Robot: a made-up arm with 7 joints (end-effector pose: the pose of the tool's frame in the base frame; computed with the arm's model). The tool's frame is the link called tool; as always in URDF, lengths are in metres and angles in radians. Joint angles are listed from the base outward.
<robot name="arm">
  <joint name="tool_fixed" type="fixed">
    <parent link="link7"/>
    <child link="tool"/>
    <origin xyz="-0.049 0.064 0.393" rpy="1.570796 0 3.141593"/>
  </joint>
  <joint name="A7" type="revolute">
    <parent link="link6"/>
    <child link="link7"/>
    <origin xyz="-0.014 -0.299 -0.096" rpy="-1.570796 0 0"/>
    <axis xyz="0 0 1"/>
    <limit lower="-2.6" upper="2.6" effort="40" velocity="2.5"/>
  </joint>
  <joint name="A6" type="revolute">
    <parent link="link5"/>
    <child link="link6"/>
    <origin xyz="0.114 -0.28 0.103" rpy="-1.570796 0 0"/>
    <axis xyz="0 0 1"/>
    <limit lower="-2.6" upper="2.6" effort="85" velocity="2.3"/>
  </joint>
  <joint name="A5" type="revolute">
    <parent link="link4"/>
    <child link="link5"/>
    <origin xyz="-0.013 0.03 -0.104" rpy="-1.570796 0 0"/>
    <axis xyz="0 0 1"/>
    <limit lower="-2.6" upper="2.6" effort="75" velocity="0.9"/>
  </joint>
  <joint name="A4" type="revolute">
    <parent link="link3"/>
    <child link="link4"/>
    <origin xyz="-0.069 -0.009 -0.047" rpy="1.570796 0 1.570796"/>
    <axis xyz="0 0 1"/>
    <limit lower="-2.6" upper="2.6" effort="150" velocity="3.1"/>
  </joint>
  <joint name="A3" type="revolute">
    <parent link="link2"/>
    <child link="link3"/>
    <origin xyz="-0.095 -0.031 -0.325" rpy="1.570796 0 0"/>
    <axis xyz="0 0 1"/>
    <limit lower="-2.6" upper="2.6" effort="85" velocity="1.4"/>
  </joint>
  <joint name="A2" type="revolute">
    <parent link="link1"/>
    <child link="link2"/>
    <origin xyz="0.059 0.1 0.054" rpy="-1.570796 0 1.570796"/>
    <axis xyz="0 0 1"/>
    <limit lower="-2.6" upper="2.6" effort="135" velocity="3"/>
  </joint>
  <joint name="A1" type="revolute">
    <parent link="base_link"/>
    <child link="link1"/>
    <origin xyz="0 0 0.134" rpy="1.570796 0 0"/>
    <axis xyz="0 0 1"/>
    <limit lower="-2.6" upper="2.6" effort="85" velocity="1.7"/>
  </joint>
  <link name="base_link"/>
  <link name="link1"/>
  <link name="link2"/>
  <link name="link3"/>
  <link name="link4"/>
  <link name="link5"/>
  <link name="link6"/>
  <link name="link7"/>
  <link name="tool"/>
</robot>
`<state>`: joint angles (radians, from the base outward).
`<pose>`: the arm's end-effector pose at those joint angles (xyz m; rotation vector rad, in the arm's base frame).
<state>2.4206 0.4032 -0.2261 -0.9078 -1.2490 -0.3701 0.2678</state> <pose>-0.5414 -0.3789 0.4605 0.8331 -0.9598 0.1834</pose>
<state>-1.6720 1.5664 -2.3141 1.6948 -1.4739 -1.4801 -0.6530</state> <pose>-0.4128 -0.2453 -0.2236 -1.1913 -1.1019 2.2168</pose>
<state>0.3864 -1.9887 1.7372 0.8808 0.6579 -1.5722 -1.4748</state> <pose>0.4092 0.3146 0.0920 1.2054 2.5297 -0.3914</pose>
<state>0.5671 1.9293 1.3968 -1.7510 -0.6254 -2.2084 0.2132</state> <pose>-0.0563 -0.2011 0.3243 -1.8476 -0.4577 1.3329</pose>
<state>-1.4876 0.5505 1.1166 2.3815 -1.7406 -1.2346 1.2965</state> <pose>-0.3252 0.0118 -0.2202 1.5761 -0.3145 -0.4454</pose>
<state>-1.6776 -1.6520 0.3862 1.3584 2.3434 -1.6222 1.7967</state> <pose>0.0147 0.5225 -0.5214 -0.4454 0.3957 -0.9147</pose>
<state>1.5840 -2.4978 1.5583 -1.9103 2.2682 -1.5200 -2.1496</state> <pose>-0.4256 -0.0901 1.0911 0.1609 -2.0950 -1.1335</pose>
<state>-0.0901 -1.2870 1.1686 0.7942 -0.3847 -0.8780 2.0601</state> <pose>0.2458 -0.0512 0.1880 -0.5602 0.8849 0.5665</pose>
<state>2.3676 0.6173 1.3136 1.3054 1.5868 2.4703 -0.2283</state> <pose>-0.7177 -0.4601 0.3710 0.3801 -2.4310 1.6765</pose>
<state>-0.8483 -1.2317 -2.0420 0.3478 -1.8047 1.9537 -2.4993</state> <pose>0.0103 0.2612 0.1623 1.6975 -0.3591 1.4397</pose>
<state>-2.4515 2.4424 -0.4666 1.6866 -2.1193 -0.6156 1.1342</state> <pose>-0.1082 -0.5595 -0.0965 0.9814 1.0419 0.7840</pose>
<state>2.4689 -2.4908 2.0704 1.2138 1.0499 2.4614 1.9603</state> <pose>-0.2202 0.1831 0.5225 0.0777 0.4391 -1.9023</pose>
